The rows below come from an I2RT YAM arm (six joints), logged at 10 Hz.
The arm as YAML. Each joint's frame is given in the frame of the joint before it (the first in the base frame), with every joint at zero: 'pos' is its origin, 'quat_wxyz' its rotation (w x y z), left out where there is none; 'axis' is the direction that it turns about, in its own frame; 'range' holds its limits. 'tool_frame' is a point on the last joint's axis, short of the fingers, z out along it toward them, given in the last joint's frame.
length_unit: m
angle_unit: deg
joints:
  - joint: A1
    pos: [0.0, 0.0, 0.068]
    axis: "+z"
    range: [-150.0, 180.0]
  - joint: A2
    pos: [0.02, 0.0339, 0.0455]
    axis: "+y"
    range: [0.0, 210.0]
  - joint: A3
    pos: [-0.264, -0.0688, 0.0]
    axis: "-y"
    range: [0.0, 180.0]
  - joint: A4
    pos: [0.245, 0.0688, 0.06]
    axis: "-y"
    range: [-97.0, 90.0]
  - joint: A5
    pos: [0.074, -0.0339, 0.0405]
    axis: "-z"
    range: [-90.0, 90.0]
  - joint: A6
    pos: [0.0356, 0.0, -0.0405]
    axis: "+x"
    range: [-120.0, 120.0]
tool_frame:
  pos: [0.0, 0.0, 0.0]
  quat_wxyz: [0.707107, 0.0, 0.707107, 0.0]
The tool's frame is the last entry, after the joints.
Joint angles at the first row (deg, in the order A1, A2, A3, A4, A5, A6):
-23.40 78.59 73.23 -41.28 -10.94 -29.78
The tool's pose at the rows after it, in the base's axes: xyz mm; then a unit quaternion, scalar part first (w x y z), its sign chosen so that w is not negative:
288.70 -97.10 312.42 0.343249 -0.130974 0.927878 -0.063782
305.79 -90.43 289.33 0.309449 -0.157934 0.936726 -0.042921
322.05 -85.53 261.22 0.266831 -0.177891 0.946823 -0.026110
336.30 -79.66 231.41 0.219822 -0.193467 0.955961 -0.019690
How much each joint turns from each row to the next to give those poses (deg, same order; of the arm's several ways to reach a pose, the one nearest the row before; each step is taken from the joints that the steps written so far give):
3.50 3.54 0.00 -0.28 -0.35 -2.12
2.16 4.48 0.00 -0.24 -0.09 -1.40
1.73 5.20 0.00 -0.24 0.68 -1.18
1.79 5.31 0.00 0.00 2.01 -0.76

